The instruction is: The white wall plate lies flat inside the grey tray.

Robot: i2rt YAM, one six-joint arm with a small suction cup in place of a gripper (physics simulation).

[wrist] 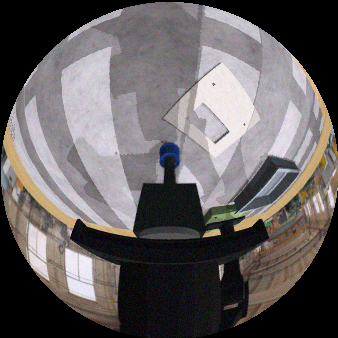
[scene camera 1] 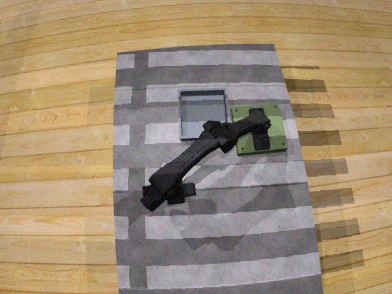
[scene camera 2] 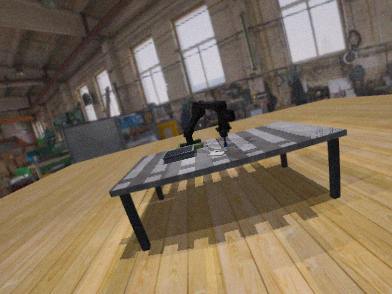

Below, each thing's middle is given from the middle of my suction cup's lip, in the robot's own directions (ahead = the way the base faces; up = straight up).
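With the white wall plate (wrist: 227, 99), my suction cup is 3 cm above it, 6 cm short of it and 7 cm to the left of it. Then there is the grey tray (wrist: 275, 175), which sits 1 cm below my suction cup, 11 cm behind it and 36 cm to the right of it.
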